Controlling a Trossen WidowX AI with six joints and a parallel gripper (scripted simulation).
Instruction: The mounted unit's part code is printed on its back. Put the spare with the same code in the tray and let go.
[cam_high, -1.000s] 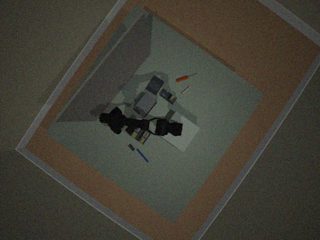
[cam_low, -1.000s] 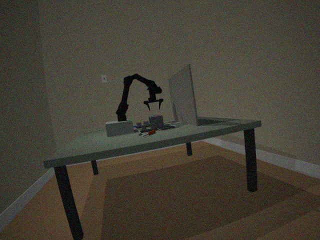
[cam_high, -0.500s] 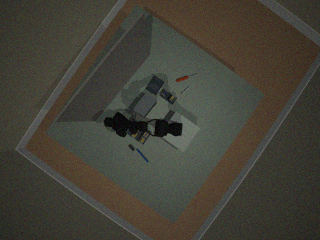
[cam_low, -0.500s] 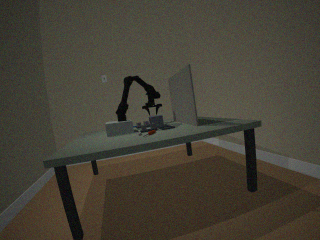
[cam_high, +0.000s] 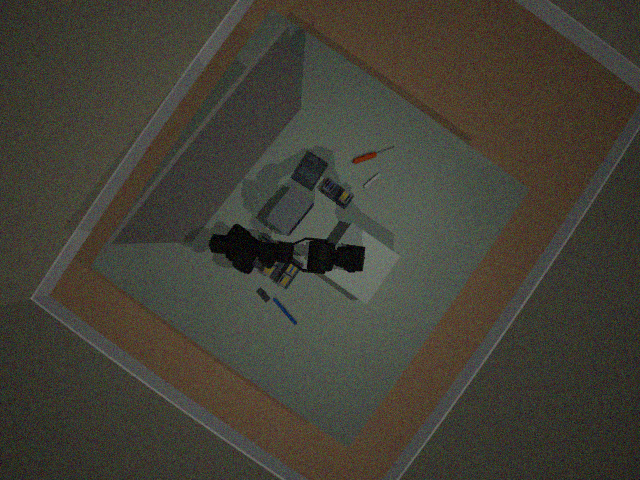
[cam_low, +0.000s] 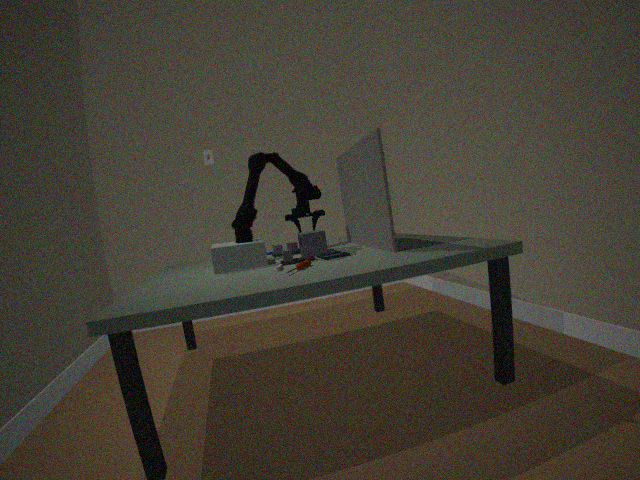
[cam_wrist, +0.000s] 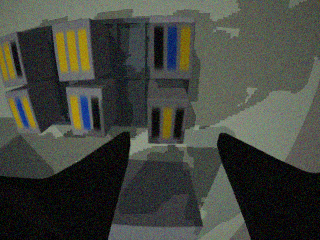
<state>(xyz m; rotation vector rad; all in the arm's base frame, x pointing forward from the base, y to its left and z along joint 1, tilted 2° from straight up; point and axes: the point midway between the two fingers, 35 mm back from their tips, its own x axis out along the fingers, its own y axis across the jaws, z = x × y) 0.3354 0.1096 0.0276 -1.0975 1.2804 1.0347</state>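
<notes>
Now: the grey spare module 4 cm below my gripper tip. The rest, counted from my gripper tip: grey mounted unit 16 cm to the right, 5 cm behind, 4 cm below; then blue marker pen 20 cm to the left, 19 cm behind, 8 cm below; then upright panel 23 cm to the right, 19 cm ahead, 14 cm above.
</notes>
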